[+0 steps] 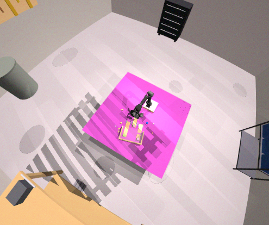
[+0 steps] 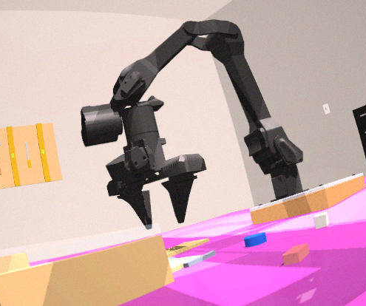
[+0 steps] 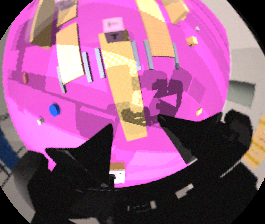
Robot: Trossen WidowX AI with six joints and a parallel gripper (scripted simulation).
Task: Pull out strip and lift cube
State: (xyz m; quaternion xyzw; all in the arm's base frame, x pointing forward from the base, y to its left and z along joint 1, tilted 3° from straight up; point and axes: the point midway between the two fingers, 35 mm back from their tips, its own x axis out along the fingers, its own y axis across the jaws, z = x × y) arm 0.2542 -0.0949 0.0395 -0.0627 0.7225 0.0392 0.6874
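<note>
Now: the tan strip 40 mm ahead of my gripper tip, 10 mm to the left of it and 50 mm below it. Round my gripper tip: blue disc: 10 mm ahead, 190 mm to the left, 40 mm below; then pink block: 120 mm ahead, 330 mm to the left, 40 mm below; then white cube: 20 mm behind, 280 mm to the left, 40 mm below.
</note>
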